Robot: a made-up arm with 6 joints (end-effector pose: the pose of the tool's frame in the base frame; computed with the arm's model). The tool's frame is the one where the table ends.
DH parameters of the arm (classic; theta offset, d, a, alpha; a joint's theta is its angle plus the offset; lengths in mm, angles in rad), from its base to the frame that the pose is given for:
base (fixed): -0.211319 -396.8 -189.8 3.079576
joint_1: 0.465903 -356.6 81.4 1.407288
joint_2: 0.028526 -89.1 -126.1 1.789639
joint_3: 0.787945 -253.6 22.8 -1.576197
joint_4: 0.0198 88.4 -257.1 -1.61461
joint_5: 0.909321 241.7 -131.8 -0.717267
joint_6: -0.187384 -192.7 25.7 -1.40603
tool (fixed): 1.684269 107.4 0 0
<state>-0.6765 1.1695 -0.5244 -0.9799 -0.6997 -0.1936</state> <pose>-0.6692 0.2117 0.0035 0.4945 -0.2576 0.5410 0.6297</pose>
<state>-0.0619 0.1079 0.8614 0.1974 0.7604 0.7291</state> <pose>-0.5952 0.0086 -0.2366 -0.0764 -0.4401 0.3787 0.8106</pose>
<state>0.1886 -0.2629 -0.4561 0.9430 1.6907 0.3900</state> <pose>-0.2618 0.1459 -0.2480 -0.5229 0.0379 -0.4440 0.7266</pose>
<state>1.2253 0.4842 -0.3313 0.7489 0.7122 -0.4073</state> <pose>-0.0896 0.3275 -0.0265 0.2917 -0.2225 -0.6620 0.6535</pose>
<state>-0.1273 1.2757 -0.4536 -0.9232 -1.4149 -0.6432</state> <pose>-0.5347 0.4447 0.0524 0.7007 -0.1598 0.5764 0.3890</pose>
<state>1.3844 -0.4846 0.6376 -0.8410 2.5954 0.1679</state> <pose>-0.3638 -0.0118 -0.4531 -0.3340 -0.6010 -0.7168 0.1156</pose>
